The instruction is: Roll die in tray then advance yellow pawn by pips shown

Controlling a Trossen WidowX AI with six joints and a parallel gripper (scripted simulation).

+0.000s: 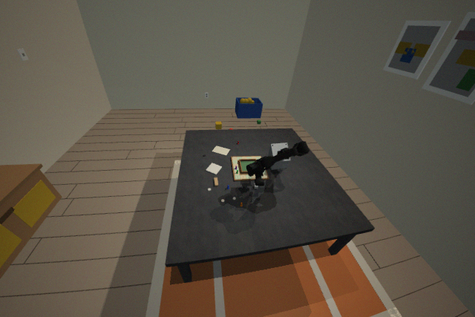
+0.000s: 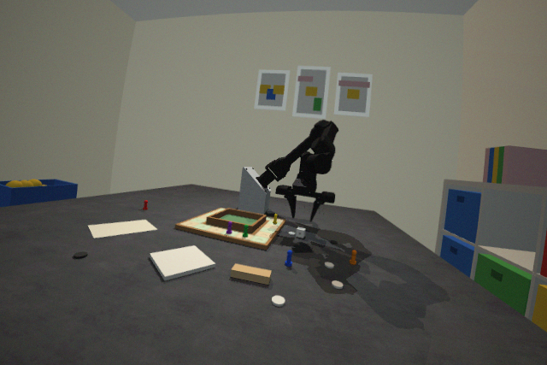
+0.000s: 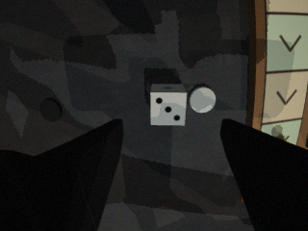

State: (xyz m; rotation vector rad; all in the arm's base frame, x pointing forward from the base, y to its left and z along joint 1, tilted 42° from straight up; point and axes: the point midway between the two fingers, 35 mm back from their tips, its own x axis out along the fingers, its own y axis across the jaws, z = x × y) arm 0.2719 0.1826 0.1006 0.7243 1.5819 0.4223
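The white die is 40 mm below my gripper tip. The rest, counted from my gripper tip: yellow pawn 60 mm behind, 90 mm to the right, 30 mm below; then orange pawn 150 mm ahead, 140 mm to the left, 40 mm below; then green pawn 110 mm ahead, 150 mm to the right, 30 mm below.
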